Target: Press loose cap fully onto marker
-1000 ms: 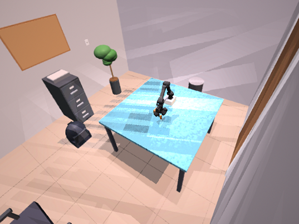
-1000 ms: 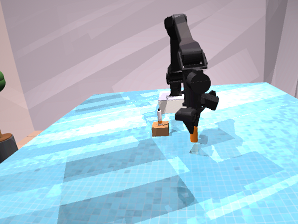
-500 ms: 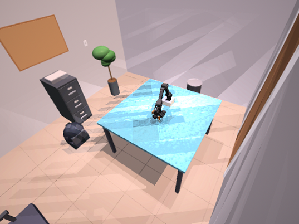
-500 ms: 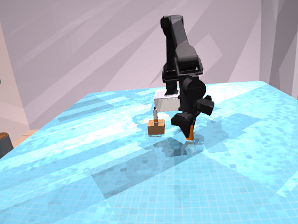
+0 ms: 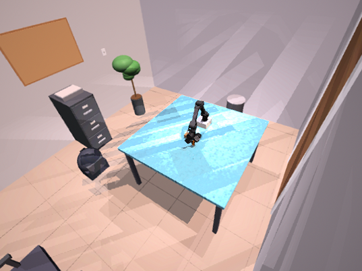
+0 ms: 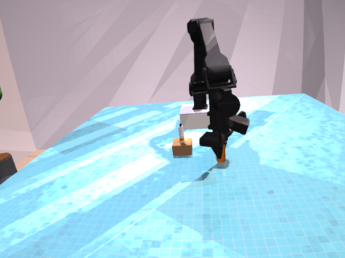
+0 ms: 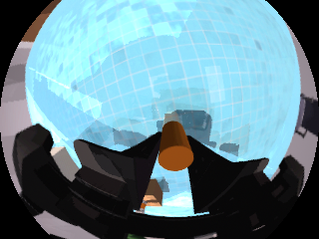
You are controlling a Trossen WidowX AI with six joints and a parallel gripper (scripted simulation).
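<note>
My gripper tip is now 130 mm to the left of the orange-brown holder block and 60 mm past it. Also, from my gripper tip: orange cap 10 mm above.
</note>
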